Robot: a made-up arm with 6 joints.
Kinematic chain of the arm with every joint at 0, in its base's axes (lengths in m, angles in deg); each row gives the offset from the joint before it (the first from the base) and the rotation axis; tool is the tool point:
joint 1: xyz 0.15 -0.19 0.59 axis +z
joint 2: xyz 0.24 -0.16 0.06 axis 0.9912 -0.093 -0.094
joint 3: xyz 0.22 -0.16 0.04 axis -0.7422 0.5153 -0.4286
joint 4: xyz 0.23 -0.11 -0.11 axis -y
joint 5: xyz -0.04 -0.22 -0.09 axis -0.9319 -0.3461 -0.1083
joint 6: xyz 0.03 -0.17 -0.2 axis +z
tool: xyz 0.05 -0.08 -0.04
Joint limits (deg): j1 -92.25..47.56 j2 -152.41..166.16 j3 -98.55..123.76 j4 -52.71..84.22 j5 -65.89..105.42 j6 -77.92..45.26
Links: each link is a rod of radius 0.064 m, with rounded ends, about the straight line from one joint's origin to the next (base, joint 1, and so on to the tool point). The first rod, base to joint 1, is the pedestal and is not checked.
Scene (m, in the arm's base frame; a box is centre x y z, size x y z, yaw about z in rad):
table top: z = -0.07
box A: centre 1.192 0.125 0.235 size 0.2 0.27 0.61 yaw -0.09
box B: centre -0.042 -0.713 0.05 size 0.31 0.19 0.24 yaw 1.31
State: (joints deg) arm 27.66 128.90 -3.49 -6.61 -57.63 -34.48
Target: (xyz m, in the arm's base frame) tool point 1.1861 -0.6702 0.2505
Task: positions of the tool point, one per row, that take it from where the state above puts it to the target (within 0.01 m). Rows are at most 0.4 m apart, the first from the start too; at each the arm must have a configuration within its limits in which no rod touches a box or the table.
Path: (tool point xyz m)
1: 0.7766 0.3728 0.6414
2: 0.9448 0.1807 0.6822
3: 1.0499 -0.0648 0.7186
4: 1.0751 -0.3407 0.7497
5: 1.0730 -0.7062 0.7514
6: 0.9103 -1.0570 0.7149
7: 0.6196 -1.3150 0.6429
8: 0.9178 -1.1428 0.5782
9: 1.1162 -0.9069 0.4393
10: 1.1861 -0.6701 0.2505

